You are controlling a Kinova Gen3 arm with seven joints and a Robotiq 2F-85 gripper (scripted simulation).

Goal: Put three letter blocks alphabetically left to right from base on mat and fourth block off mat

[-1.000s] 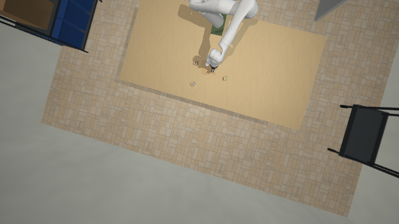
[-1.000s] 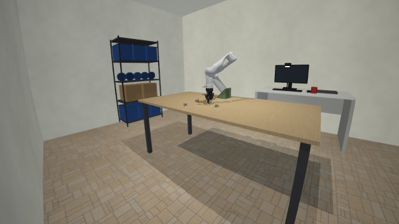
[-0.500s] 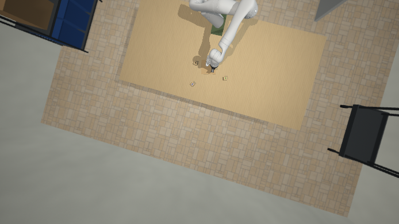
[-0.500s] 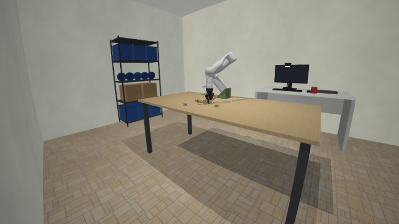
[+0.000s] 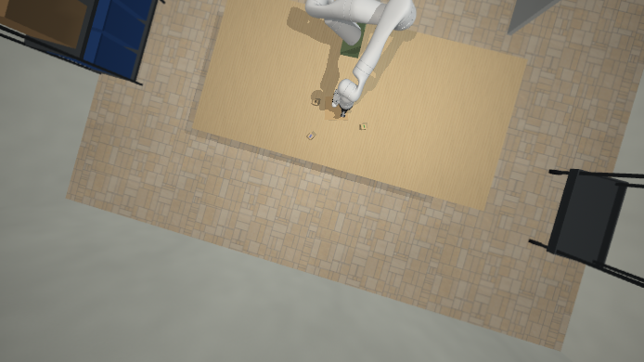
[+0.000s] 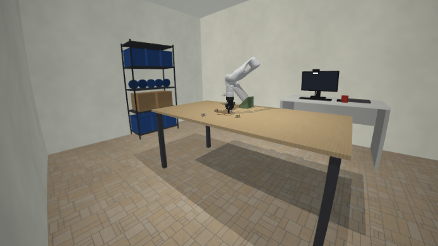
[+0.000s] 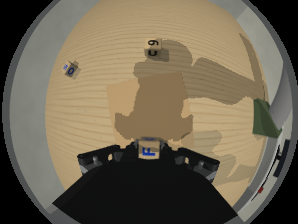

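Right now my hand is 5 cm to the left of the tan mat and 2 cm above it. The rest, counted from my hand: green-marked block 13 cm to the left, 8 cm ahead, 1 cm below.
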